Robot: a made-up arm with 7 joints. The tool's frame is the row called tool. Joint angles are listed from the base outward. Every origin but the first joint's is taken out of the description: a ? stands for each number. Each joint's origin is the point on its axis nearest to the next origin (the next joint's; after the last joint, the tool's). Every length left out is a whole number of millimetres.
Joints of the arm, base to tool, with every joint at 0 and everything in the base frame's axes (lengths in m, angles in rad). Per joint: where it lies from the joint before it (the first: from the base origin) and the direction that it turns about. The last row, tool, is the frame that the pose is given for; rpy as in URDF.
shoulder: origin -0.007 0.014 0.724 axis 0 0 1
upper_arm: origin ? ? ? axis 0 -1 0
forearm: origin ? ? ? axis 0 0 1
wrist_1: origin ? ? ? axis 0 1 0
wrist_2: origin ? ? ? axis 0 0 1
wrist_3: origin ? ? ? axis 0 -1 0
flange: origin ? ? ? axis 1 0 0
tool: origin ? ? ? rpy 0 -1.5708 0
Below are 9 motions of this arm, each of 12 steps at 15 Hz.
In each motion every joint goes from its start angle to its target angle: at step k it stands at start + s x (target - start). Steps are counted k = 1, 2, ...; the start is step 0. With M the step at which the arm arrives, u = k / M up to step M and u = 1 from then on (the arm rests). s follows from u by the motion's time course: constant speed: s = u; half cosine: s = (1 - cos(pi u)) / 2; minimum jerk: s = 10 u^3 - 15 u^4 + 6 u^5.
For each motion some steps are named. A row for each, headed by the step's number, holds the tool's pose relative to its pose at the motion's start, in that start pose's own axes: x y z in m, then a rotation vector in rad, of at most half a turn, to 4 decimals.
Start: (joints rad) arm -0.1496 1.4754 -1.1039 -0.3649 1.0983 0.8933 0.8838
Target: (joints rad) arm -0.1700 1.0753 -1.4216 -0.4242 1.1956 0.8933 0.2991
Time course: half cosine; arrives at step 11
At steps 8, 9, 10, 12:
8: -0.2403 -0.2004 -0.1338 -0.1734 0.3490 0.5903
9: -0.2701 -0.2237 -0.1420 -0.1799 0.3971 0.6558
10: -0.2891 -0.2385 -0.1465 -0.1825 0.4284 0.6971
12: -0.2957 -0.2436 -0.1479 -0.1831 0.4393 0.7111

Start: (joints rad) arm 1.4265 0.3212 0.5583 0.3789 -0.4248 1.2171 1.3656
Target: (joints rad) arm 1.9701 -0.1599 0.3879 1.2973 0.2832 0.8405 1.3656
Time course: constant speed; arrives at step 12
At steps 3, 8, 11, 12:
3: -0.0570 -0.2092 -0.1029 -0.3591 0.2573 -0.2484
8: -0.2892 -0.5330 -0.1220 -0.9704 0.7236 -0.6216
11: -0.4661 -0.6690 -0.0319 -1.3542 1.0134 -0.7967
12: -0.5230 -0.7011 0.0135 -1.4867 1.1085 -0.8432

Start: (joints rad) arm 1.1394 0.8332 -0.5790 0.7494 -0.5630 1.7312 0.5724
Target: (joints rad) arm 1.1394 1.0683 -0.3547 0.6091 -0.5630 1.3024 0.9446
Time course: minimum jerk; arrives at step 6
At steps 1, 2, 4, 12:
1: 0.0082 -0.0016 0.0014 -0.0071 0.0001 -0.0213
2: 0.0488 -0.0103 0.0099 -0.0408 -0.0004 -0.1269
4: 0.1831 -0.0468 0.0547 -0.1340 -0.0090 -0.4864
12: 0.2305 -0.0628 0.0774 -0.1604 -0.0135 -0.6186

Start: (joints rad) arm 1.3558 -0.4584 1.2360 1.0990 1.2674 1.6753 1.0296
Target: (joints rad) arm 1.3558 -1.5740 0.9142 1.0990 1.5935 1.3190 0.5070
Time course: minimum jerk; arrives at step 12
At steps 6, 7, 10, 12:
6: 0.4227 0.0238 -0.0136 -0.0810 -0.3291 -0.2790
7: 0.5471 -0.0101 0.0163 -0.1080 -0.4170 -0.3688
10: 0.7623 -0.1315 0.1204 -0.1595 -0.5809 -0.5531
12: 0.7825 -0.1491 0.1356 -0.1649 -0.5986 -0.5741

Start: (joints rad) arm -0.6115 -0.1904 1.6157 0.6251 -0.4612 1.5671 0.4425
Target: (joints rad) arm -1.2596 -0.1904 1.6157 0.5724 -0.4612 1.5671 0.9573
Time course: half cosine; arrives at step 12
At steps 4, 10, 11, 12:
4: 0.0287 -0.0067 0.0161 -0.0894 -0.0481 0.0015
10: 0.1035 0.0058 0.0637 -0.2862 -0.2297 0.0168
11: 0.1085 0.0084 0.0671 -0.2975 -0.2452 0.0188
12: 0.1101 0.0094 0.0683 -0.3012 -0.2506 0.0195

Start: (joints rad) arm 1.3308 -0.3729 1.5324 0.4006 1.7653 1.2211 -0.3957
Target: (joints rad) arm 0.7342 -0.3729 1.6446 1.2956 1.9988 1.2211 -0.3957
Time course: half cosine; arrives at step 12
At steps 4, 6, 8, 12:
4: -0.0059 -0.0509 0.0506 -0.1796 -0.0243 -0.0167
6: -0.0079 -0.0941 0.1167 -0.3560 -0.0800 -0.0398
8: -0.0102 -0.1264 0.1954 -0.5249 -0.1657 -0.0696
12: -0.0169 -0.1463 0.2827 -0.6827 -0.2796 -0.1066

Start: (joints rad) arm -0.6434 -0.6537 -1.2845 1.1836 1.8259 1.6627 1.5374
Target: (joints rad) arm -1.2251 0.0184 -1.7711 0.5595 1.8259 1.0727 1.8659
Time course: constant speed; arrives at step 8
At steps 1, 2, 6, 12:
1: -0.0414 0.1097 -0.0202 0.0555 0.0913 -0.0800
2: -0.0804 0.2255 -0.0219 0.1122 0.1871 -0.1378
6: -0.2141 0.6683 0.1693 0.3377 0.5497 -0.1504
12: -0.2698 0.8223 0.3679 0.4459 0.6736 -0.0457

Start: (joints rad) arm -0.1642 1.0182 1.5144 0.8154 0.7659 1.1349 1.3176
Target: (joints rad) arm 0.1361 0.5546 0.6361 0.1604 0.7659 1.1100 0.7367
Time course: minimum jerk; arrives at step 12
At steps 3, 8, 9, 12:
3: 0.0340 0.0590 0.0509 0.1150 -0.0427 0.0747
8: 0.2380 0.2657 0.4389 0.6238 -0.5406 0.6004
9: 0.2629 0.2727 0.4930 0.6542 -0.6393 0.6855
12: 0.2851 0.2750 0.5412 0.6699 -0.7370 0.7694

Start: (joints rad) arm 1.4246 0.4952 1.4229 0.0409 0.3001 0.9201 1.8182
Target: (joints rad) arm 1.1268 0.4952 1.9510 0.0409 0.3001 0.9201 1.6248
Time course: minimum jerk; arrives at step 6
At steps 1, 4, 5, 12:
1: 0.0007 -0.0040 -0.0039 -0.0062 0.0040 -0.0009
4: 0.0257 -0.0920 -0.0803 -0.1228 0.0824 -0.0334
5: 0.0343 -0.1125 -0.0961 -0.1451 0.0988 -0.0445
12: 0.0362 -0.1166 -0.0993 -0.1494 0.1021 -0.0469

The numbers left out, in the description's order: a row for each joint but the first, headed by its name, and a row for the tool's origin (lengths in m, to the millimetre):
upper_arm: -0.016 -0.113 0
forearm: 0.017 0 0.504
wrist_1: 0.04 0.065 0
wrist_2: -0.004 0 0.415
wrist_3: 0.01 -0.113 0
flange: 0.007 0 0.099
tool: 0 -0.002 -0.022

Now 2 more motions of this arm.
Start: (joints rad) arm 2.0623 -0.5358 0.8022 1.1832 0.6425 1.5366 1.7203
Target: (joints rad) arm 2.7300 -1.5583 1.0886 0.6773 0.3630 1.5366 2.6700
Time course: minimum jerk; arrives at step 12
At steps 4, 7, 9, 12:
4: 0.0682 -0.0667 -0.1085 -0.1521 -0.0001 -0.3045
7: 0.2412 -0.2997 -0.2778 -0.4030 -0.1740 -0.9250
9: 0.3540 -0.4634 -0.3134 -0.4703 -0.3643 -1.2282
12: 0.4060 -0.5356 -0.3128 -0.4778 -0.4625 -1.3439

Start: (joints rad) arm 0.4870 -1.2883 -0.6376 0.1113 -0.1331 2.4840 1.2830
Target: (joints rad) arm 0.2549 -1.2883 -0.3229 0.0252 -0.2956 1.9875 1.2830
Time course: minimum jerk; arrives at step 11
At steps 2, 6, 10, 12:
2: 0.0052 -0.0034 0.0018 -0.0264 -0.0003 0.0021
6: 0.0740 -0.0441 0.0261 -0.3426 -0.0128 0.0220
10: 0.1334 -0.0745 0.0498 -0.5808 -0.0345 0.0284
12: 0.1344 -0.0750 0.0502 -0.5846 -0.0350 0.0284

